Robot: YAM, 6 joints.
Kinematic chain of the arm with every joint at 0, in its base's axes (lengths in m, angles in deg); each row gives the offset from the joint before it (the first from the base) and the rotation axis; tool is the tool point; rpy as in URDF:
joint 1: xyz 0 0 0.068 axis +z
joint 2: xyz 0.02 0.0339 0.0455 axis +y
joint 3: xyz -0.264 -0.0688 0 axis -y
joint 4: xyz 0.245 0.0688 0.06 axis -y
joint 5: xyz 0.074 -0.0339 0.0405 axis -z
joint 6: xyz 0.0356 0 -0.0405 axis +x
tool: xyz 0 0 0 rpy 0 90 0
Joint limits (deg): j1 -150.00..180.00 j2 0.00..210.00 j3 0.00..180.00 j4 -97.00..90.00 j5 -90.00..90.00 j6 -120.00..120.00
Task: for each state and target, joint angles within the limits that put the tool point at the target. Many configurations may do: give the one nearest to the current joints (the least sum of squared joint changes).
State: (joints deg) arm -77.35 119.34 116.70 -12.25 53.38 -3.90
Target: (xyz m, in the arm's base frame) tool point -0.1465 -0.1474 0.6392
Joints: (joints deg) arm -126.27 84.42 128.63 -11.80 60.30 -3.90
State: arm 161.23 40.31 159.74 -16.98 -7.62 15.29
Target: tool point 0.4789 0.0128 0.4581
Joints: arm 180.00 27.39 163.56 -20.64 21.07 15.29
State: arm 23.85 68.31 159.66 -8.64 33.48 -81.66
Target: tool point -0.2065 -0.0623 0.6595
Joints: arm 11.21 53.99 153.51 -20.89 36.09 -81.66
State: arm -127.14 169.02 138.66 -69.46 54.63 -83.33
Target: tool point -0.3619 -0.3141 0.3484
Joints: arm -135.47 135.62 152.30 -72.78 56.96 -83.33
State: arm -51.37 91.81 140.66 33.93 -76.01 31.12
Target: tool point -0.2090 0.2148 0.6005
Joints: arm -38.99 58.92 161.66 50.17 -84.81 31.12
